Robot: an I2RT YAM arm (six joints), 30 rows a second.
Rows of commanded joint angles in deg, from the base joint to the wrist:
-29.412, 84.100, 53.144, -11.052, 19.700, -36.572
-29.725, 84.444, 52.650, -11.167, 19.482, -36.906
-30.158, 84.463, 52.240, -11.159, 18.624, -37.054
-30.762, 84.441, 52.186, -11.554, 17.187, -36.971
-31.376, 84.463, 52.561, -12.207, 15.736, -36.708
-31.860, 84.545, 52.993, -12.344, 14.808, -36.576
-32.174, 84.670, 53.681, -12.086, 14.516, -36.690
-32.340, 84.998, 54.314, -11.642, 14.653, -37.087
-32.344, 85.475, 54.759, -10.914, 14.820, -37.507
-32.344, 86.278, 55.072, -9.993, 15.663, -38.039
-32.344, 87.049, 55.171, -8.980, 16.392, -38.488
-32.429, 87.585, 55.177, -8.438, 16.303, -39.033
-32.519, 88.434, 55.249, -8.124, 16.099, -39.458
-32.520, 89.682, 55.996, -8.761, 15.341, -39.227
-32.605, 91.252, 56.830, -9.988, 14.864, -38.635
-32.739, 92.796, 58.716, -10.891, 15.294, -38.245
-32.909, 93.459, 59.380, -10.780, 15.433, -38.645
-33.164, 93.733, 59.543, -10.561, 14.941, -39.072
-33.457, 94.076, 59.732, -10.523, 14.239, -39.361
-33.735, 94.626, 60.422, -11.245, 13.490, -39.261
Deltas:
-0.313, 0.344, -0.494, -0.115, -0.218, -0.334
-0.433, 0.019, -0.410, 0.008, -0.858, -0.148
-0.604, -0.022, -0.054, -0.395, -1.437, 0.083
-0.614, 0.022, 0.375, -0.653, -1.451, 0.263
-0.484, 0.082, 0.432, -0.137, -0.928, 0.132
-0.314, 0.125, 0.688, 0.258, -0.292, -0.114
-0.166, 0.328, 0.633, 0.444, 0.137, -0.397
-0.004, 0.477, 0.445, 0.728, 0.167, -0.420
0.000, 0.803, 0.313, 0.921, 0.843, -0.532
0.000, 0.771, 0.099, 1.013, 0.729, -0.449
-0.085, 0.536, 0.006, 0.542, -0.089, -0.545
-0.090, 0.849, 0.072, 0.314, -0.204, -0.425
-0.001, 1.248, 0.747, -0.637, -0.758, 0.231
-0.085, 1.570, 0.834, -1.227, -0.477, 0.592
-0.134, 1.544, 1.886, -0.903, 0.430, 0.390
-0.170, 0.663, 0.664, 0.111, 0.139, -0.400
-0.255, 0.274, 0.163, 0.219, -0.492, -0.427
-0.293, 0.343, 0.189, 0.038, -0.702, -0.289
-0.278, 0.550, 0.690, -0.722, -0.749, 0.100

